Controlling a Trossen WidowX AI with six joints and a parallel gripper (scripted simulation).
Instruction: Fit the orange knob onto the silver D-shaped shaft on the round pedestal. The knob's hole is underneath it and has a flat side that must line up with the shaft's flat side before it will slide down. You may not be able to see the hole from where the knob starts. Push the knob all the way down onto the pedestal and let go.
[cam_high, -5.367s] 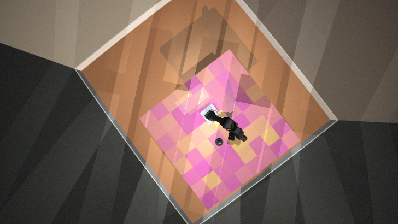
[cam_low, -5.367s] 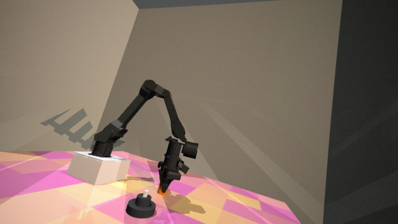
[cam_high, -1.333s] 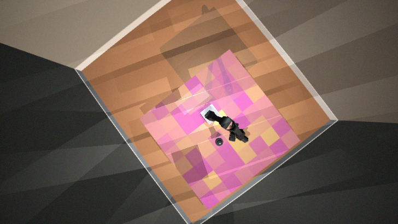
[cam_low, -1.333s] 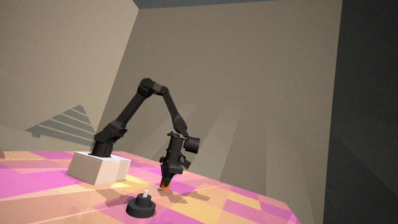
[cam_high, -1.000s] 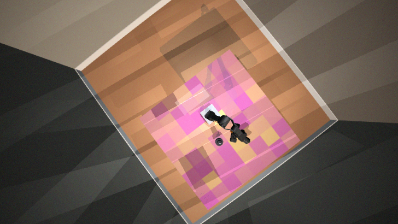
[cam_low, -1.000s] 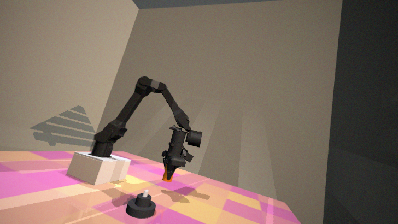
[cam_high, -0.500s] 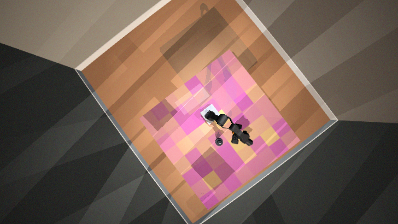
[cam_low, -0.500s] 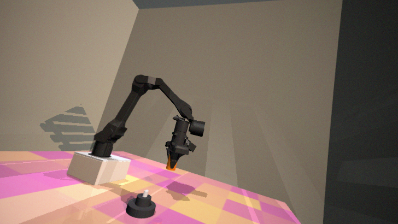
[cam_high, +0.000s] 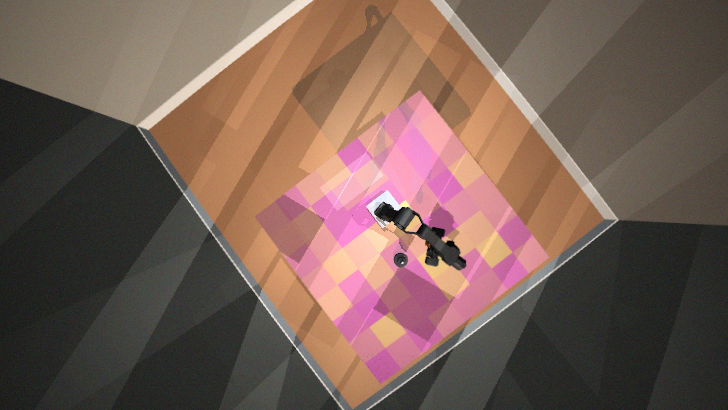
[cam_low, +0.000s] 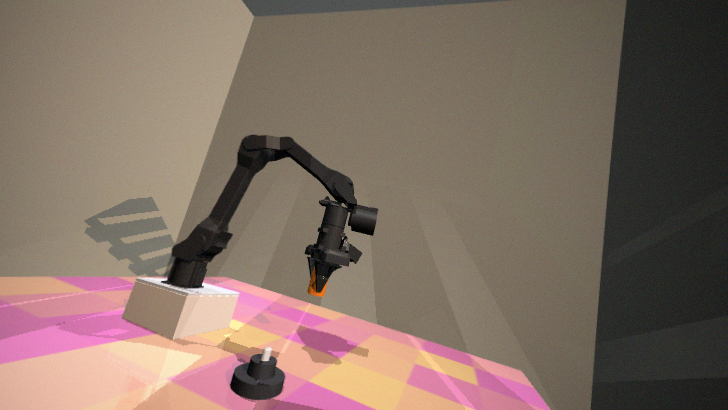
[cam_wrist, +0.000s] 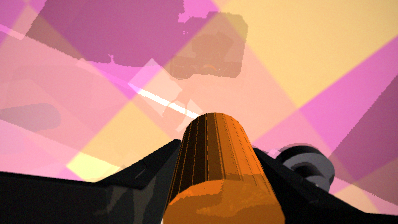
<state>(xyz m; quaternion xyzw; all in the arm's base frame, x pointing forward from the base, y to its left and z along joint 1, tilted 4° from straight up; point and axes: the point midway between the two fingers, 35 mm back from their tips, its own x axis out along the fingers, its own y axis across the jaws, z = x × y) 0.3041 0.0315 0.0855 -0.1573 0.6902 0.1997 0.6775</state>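
Right now my gripper tip is 18 cm to the left of the dark round pedestal, 11 cm above it and 2 cm past it. From my gripper tip the other things lie so: orange knob 4 cm above.
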